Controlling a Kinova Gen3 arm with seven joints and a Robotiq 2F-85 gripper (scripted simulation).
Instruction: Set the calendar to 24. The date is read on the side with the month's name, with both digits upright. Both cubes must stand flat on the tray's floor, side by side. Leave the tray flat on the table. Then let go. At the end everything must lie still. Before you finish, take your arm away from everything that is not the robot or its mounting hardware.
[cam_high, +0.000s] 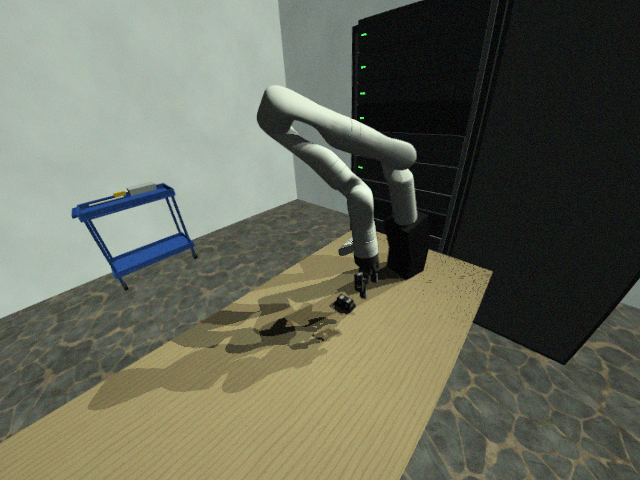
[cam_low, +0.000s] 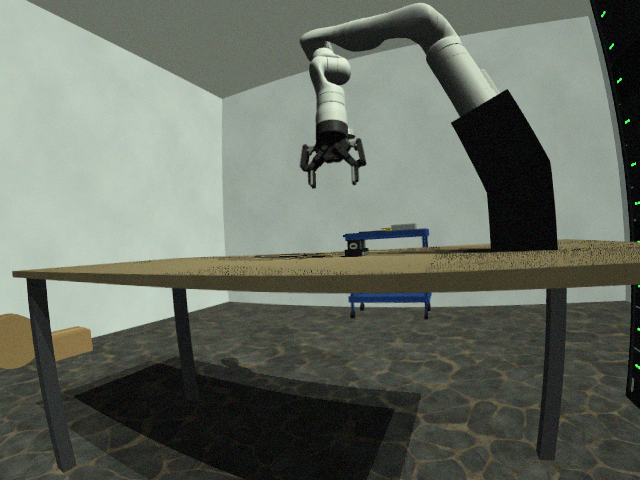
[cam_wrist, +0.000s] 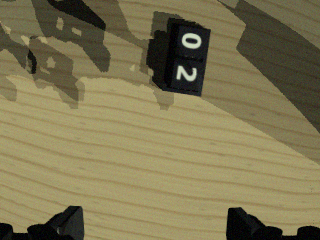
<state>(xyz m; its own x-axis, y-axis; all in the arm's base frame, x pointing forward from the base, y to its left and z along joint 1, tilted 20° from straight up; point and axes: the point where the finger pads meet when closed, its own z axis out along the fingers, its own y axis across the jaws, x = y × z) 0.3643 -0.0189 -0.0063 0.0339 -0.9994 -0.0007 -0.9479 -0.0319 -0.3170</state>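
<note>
The black date cube lies 30 mm behind my hand, 90 mm to the right of it and 140 mm below it. Also, from my hand: black tray: 30 mm behind, 100 mm to the right, 160 mm below; black cube: 30 mm behind, 120 mm to the right, 140 mm below.
</note>
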